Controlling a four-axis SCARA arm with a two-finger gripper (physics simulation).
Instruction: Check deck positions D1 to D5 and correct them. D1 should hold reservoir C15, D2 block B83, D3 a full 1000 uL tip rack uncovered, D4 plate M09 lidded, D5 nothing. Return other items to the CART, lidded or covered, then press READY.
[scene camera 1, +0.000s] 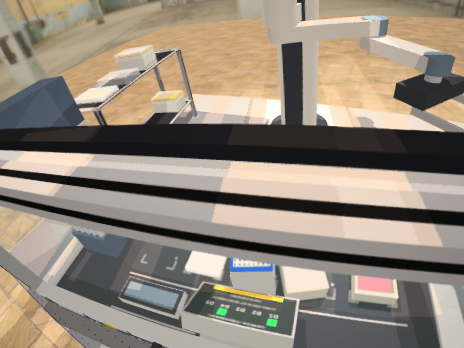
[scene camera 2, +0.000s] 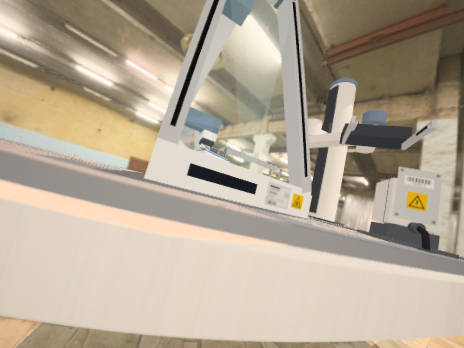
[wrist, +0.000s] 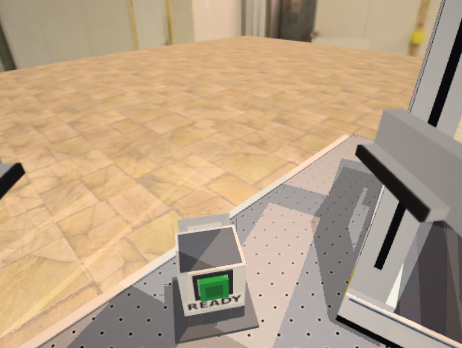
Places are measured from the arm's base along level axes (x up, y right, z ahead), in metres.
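Pixels of known places: gripper, fingertip midpoint: (scene camera 2: 391, 121) (wrist: 193, 139).
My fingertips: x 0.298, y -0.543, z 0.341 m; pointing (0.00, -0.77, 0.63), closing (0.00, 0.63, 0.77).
Ahead of a thing's pixels: the offset from my fingertips to its top centre. "*": to the spot under its first point.
My gripper (scene camera 2: 382, 135) (wrist: 193, 139) is open and empty, high above the bench; in the wrist view the green READY button @(* dx -0.200, dy -0.051, dz +0.047 m) (wrist: 214, 288) shows low between its fingers. In scene camera 1, the open reservoir with pink liquid @(dx -0.200, dy +0.191, dz +0.294 m) (scene camera 1: 374, 285) sits at D1. A cream block @(dx -0.184, dy +0.339, dz +0.341 m) (scene camera 1: 304, 281) at D2 looks slightly turned. A blue-topped tip rack (scene camera 1: 252, 269) with white dots on top stands at D3; its fill cannot be told. A white plate-like item (scene camera 1: 206, 263) lies at D4. D5 shows bare corner marks. Labels are not readable.
The status panel (scene camera 1: 240, 310) shows D1 and D4 lit green, the others dark. The cart @(* dx -0.093, dy +1.066, dz -0.302 m) (scene camera 1: 186, 82) at the back left bears yellow-banded boxes @(dx +0.135, dy +1.097, dz -0.082 m) (scene camera 1: 136, 57) @(dx -0.115, dy +1.124, dz -0.209 m) (scene camera 1: 168, 101) and flat items @(dx +0.090, dy +1.071, dz +0.045 m) (scene camera 1: 118, 76) @(dx +0.082, dy +1.044, dz +0.172 m) (scene camera 1: 97, 95). An enclosure post (wrist: 445, 65) stands at the right in the wrist view.
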